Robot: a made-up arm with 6 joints.
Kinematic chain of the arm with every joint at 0, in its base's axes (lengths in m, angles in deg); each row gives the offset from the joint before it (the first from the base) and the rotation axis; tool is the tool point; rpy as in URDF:
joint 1: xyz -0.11 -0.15 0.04 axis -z
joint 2: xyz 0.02 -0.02 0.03 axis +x
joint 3: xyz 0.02 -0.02 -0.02 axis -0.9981 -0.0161 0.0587
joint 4: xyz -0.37 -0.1 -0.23 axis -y
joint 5: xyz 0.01 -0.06 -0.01 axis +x
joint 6: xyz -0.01 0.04 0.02 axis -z
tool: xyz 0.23 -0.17 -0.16 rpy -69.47 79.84 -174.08
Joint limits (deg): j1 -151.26..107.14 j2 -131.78..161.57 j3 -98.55..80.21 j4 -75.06..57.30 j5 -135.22..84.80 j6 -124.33..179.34
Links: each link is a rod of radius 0.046 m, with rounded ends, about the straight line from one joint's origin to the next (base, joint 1, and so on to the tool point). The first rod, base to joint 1, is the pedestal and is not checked.
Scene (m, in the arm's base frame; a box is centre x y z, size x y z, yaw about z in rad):
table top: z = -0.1
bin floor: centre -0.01 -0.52 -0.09 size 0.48 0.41 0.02 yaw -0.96
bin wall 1: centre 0.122 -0.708 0 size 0.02 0.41 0.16 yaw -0.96
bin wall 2: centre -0.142 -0.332 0 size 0.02 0.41 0.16 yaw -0.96
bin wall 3: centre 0.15 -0.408 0 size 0.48 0.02 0.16 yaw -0.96
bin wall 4: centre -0.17 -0.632 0 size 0.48 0.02 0.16 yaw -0.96
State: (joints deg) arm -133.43 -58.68 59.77 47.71 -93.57 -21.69
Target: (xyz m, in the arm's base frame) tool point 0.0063 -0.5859 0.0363
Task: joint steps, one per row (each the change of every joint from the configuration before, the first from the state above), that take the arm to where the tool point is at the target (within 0.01 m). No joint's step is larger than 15 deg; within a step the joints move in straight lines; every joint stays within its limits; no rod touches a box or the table.
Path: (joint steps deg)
1: -1.72 -13.26 5.11 2.40 -0.68 8.54
2: -1.72 -13.26 5.11 2.39 -0.68 8.55
3: -1.72 -13.26 5.11 2.40 -0.68 8.54
4: -1.72 -13.25 5.11 2.40 -0.68 8.55

